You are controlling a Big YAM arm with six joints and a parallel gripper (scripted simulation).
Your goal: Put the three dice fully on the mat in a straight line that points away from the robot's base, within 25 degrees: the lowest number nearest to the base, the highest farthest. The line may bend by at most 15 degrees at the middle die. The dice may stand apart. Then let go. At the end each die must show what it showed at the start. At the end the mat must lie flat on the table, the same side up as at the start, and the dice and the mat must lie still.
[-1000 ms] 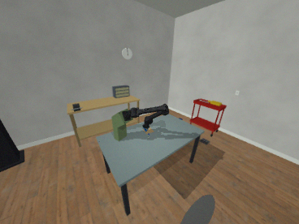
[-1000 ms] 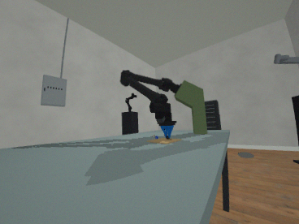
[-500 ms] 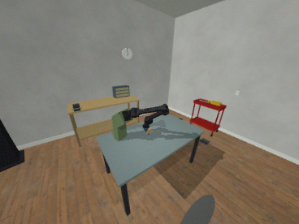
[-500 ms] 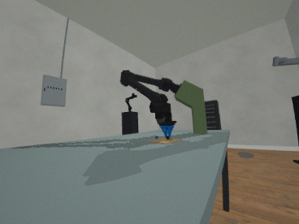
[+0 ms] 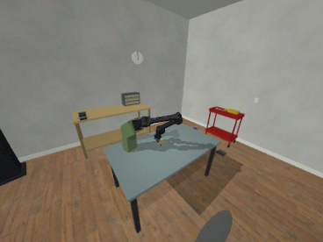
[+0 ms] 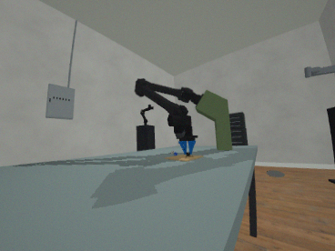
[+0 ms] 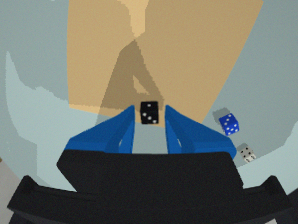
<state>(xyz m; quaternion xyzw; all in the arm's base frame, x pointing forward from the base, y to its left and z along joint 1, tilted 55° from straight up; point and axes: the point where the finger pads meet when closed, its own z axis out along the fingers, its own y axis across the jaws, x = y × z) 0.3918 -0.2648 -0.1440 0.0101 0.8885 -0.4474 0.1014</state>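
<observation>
Right now my hand is 10 mm above the black die. Also, from my hand: blue die (30 mm behind, 80 mm to the right, 10 mm below); then white die (90 mm behind, 130 mm to the right, 10 mm below); then tan mat (50 mm ahead, 10 mm to the right, 20 mm below).
</observation>
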